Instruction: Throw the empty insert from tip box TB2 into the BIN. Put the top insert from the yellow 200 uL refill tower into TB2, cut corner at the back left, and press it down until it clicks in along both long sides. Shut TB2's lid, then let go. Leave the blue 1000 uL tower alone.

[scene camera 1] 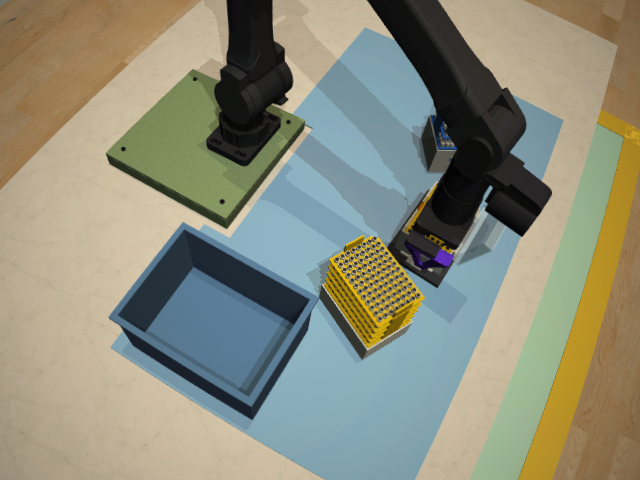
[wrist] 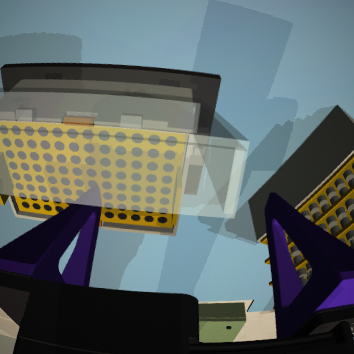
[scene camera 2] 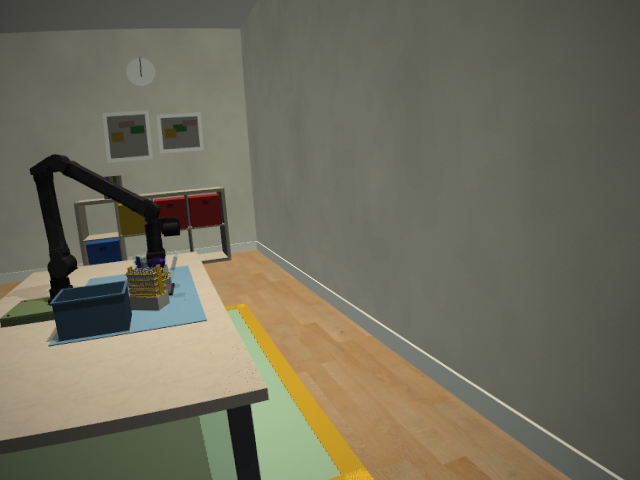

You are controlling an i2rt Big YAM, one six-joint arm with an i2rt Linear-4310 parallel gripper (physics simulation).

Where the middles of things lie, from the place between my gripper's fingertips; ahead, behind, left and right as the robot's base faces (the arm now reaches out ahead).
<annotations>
Now: hand 6 cm short of the clear lid (scene camera 1: pixel 484 233), 5 cm to the right of it and 3 cm below it. From my hand the other things lie so: dark blue bin (scene camera 1: pixel 226 324): 27 cm to the right, 21 cm behind, 1 cm below.
</annotations>
